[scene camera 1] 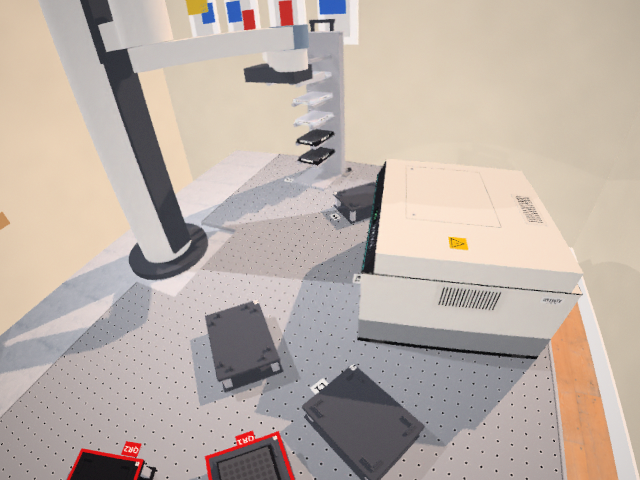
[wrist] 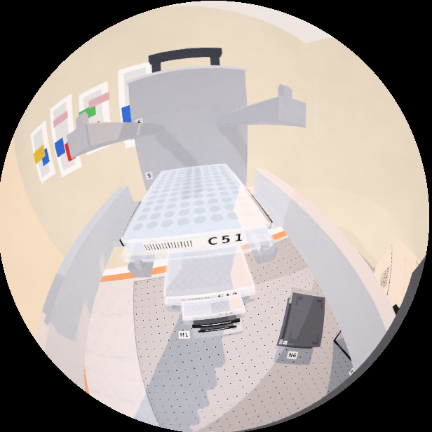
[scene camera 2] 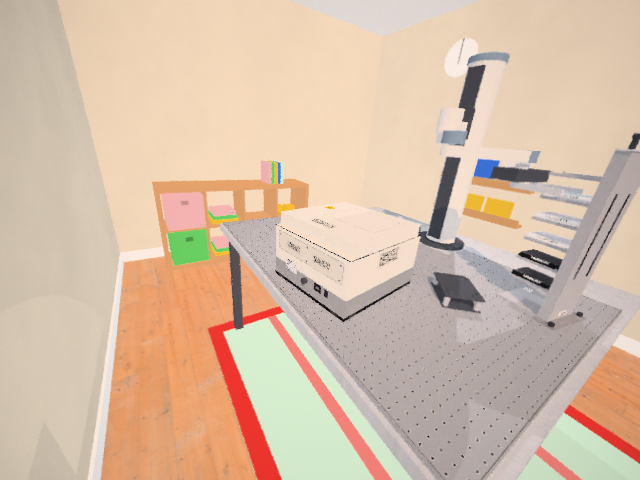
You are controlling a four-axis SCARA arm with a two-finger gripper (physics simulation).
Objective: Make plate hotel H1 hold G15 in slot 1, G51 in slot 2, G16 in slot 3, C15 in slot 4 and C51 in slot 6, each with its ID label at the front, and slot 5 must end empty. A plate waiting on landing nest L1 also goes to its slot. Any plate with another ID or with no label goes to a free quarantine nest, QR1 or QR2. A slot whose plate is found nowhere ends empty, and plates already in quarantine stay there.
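Where they show: gripper, fingertip midpoint: (scene camera 2: 572, 192); arm's base, link origin: (scene camera 1: 169, 251) (scene camera 2: 439, 241).
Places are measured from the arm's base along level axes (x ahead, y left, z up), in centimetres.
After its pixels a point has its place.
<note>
My gripper (wrist: 191, 186) is shut on the clear plate C51 (wrist: 192, 200), its pads against both long sides. The plate is level at slot 5 of hotel H1 (scene camera 1: 336, 108) {y 59.1, x 34.5, z 27.8 cm} (scene camera 2: 594, 237) {y 62.3, x 33.3, z 30.3 cm} (wrist: 192, 95), its label facing front. The slot 6 ledges above are empty. Below are clear plate C15 (scene camera 1: 312, 98) {y 50.1, x 29.5, z 33.3 cm} (wrist: 207, 275), another clear plate (scene camera 1: 313, 118) {y 50.9, x 29.0, z 26.2 cm} (wrist: 213, 311) and two black plates (scene camera 1: 315, 137) {y 51.4, x 29.1, z 19.1 cm} (scene camera 1: 316, 155) {y 51.8, x 28.9, z 12.0 cm} whose IDs are unreadable. Nest L1 (scene camera 1: 361, 423) {y -29.2, x 69.4, z 6.3 cm} shows no plate. QR2 (scene camera 1: 105, 455) {y -51.1, x 33.3, z 6.3 cm} holds something black; QR1 (scene camera 1: 210, 467) {y -44.4, x 50.4, z 6.3 cm} shows a grey dotted grid, contents unclear.
A large cream instrument (scene camera 1: 465, 222) {y 2.9, x 78.9, z 25.7 cm} (scene camera 2: 346, 232) {y 21.9, x 89.6, z 25.7 cm} stands on the perforated table. Dark nest N6 (scene camera 1: 355, 200) {y 34.6, x 48.8, z 6.3 cm} (scene camera 2: 457, 289) {y 40.6, x 53.2, z 6.3 cm} (wrist: 302, 320) stands between it and the hotel. Another dark nest (scene camera 1: 242, 341) {y -22.1, x 43.0, z 6.3 cm} stands left of L1. The hotel's black handle (scene camera 1: 322, 21) {y 60.8, x 30.0, z 56.6 cm} (wrist: 185, 52) is on top.
</note>
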